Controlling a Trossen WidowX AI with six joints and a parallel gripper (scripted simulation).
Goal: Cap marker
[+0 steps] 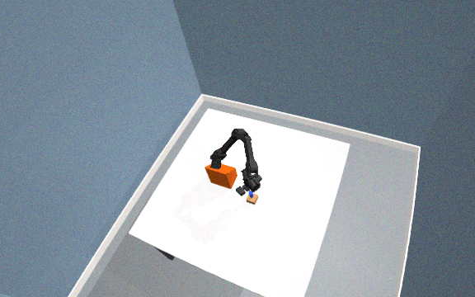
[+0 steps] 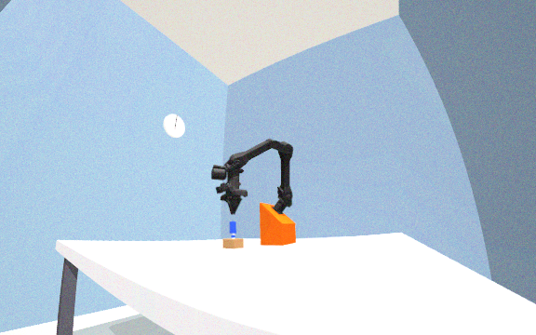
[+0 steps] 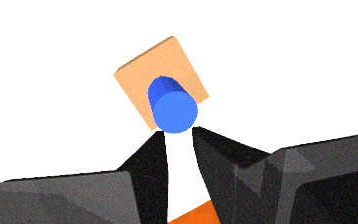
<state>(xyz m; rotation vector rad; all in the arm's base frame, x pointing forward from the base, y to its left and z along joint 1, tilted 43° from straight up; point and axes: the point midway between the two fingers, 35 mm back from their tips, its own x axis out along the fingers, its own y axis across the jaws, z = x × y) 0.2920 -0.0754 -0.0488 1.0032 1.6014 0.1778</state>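
Right now my gripper tip is 60 mm above the blue cap. The rest, counted from my gripper tip: tan holder block: 130 mm below.
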